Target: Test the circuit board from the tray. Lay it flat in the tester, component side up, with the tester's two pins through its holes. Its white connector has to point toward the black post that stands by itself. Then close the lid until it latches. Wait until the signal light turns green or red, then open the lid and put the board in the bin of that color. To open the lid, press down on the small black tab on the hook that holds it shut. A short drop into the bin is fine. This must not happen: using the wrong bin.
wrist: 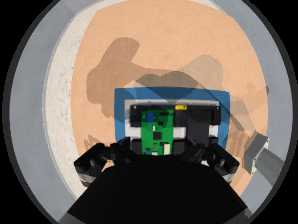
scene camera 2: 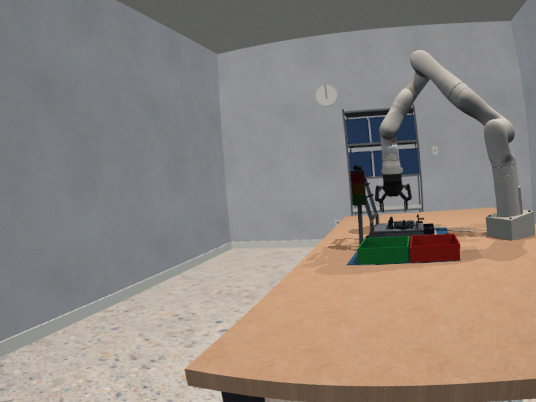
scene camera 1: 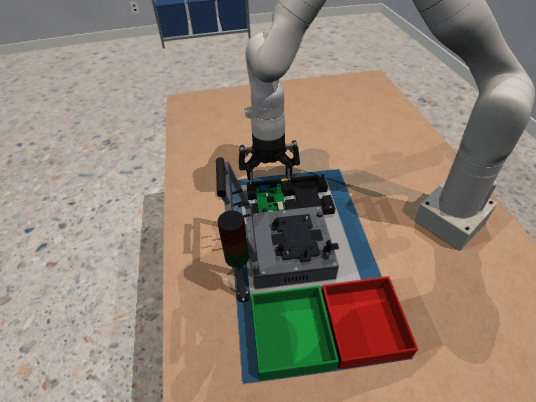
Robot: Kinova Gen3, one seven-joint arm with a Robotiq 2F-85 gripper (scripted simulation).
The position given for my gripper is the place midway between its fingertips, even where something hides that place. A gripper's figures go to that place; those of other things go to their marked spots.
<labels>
My gripper [scene camera 1: 269, 178]: 0.90 m from the lens. A green circuit board [scene camera 1: 270, 197]: 0.95 m from the lens. A green bin [scene camera 1: 291, 326] is 0.76 m from the lens. The marked spots on the green circuit board and the green bin are 0.36 m apart.
</labels>
